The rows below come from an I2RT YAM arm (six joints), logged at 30 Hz.
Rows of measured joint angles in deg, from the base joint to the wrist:
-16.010, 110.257, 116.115, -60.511, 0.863, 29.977
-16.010, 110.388, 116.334, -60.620, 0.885, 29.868
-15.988, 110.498, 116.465, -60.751, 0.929, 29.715
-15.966, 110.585, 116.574, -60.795, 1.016, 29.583
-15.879, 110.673, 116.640, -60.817, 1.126, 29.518
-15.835, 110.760, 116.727, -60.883, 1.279, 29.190
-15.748, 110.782, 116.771, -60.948, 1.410, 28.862
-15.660, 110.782, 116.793, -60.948, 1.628, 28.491
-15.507, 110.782, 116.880, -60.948, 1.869, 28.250
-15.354, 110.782, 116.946, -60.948, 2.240, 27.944
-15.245, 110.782, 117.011, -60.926, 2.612, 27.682
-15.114, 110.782, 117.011, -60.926, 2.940, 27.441
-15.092, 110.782, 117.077, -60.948, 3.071, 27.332
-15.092, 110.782, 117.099, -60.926, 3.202, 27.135
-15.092, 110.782, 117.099, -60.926, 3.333, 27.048
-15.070, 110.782, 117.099, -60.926, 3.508, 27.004
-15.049, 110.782, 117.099, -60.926, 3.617, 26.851
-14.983, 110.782, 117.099, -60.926, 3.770, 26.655
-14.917, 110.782, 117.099, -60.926, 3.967, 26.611
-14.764, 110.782, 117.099, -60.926, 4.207, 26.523
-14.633, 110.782, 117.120, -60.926, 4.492, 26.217
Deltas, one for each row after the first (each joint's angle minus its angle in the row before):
0.000, 0.131, 0.219, -0.109, 0.022, -0.109
0.022, 0.110, 0.131, -0.131, 0.044, -0.153
0.022, 0.087, 0.109, -0.044, 0.087, -0.132
0.087, 0.088, 0.066, -0.022, 0.110, -0.065
0.044, 0.087, 0.087, -0.066, 0.153, -0.328
0.087, 0.022, 0.044, -0.065, 0.131, -0.328
0.088, 0.000, 0.022, 0.000, 0.218, -0.371
0.153, 0.000, 0.087, 0.000, 0.241, -0.241
0.153, 0.000, 0.066, 0.000, 0.371, -0.306
0.109, 0.000, 0.065, 0.022, 0.372, -0.262
0.131, 0.000, 0.000, 0.000, 0.328, -0.241
0.022, 0.000, 0.066, -0.022, 0.131, -0.109
0.000, 0.000, 0.022, 0.022, 0.131, -0.197
0.000, 0.000, 0.000, 0.000, 0.131, -0.087
0.022, 0.000, 0.000, 0.000, 0.175, -0.044
0.021, 0.000, 0.000, 0.000, 0.109, -0.153
0.066, 0.000, 0.000, 0.000, 0.153, -0.196
0.066, 0.000, 0.000, 0.000, 0.197, -0.044
0.153, 0.000, 0.000, 0.000, 0.240, -0.088
0.131, 0.000, 0.021, 0.000, 0.285, -0.306

